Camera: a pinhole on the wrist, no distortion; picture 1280 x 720 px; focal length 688.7 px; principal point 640.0 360.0 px. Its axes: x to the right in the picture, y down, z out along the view. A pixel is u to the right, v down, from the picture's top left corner.
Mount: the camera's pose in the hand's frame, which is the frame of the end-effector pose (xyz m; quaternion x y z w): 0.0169 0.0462 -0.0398 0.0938 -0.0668 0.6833 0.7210
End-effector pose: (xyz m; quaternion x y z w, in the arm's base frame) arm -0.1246 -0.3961 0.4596 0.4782 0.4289 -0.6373 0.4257
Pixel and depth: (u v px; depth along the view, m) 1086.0 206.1 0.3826
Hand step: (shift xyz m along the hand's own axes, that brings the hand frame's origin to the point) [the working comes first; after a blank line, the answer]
In the camera's frame: 0.2478 -0.0855 0.3826

0.1286 0.1964 0.3845
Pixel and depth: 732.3 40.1 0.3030
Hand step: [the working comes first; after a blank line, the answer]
In the camera's frame: 0.0406 -0.1407 0.3030

0.1693 0.0102 0.2581
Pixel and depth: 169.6 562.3 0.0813
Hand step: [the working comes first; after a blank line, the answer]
In the camera's frame: -0.0555 0.0239 0.0813

-0.0075 -0.0251 0.0279
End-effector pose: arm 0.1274 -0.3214 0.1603 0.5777 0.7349 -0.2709 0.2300
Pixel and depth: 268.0 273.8 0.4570
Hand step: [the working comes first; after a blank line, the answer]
In the camera's frame: -0.2468 -0.0572 0.4570

0.0744 -0.3002 0.3471
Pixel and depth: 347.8 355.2 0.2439
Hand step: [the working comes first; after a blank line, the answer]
In the camera's frame: -0.1035 -0.0017 0.2439

0.0204 -0.1098 0.1743
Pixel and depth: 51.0 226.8 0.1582
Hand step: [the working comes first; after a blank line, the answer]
In the camera's frame: -0.1353 -0.0306 0.1582

0.0447 -0.1227 0.0825
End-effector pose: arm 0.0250 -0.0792 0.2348 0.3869 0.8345 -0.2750 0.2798
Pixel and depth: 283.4 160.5 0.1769
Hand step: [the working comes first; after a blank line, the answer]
In the camera's frame: -0.0916 -0.0512 0.1769

0.0684 -0.0855 0.1096
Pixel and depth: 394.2 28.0 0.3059
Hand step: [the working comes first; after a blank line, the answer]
In the camera's frame: -0.1092 -0.1475 0.3059

0.1675 -0.1365 0.2270
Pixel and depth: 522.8 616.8 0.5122
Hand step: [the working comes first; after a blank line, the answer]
In the camera's frame: -0.0872 0.1910 0.5122

-0.1623 -0.1453 0.4476
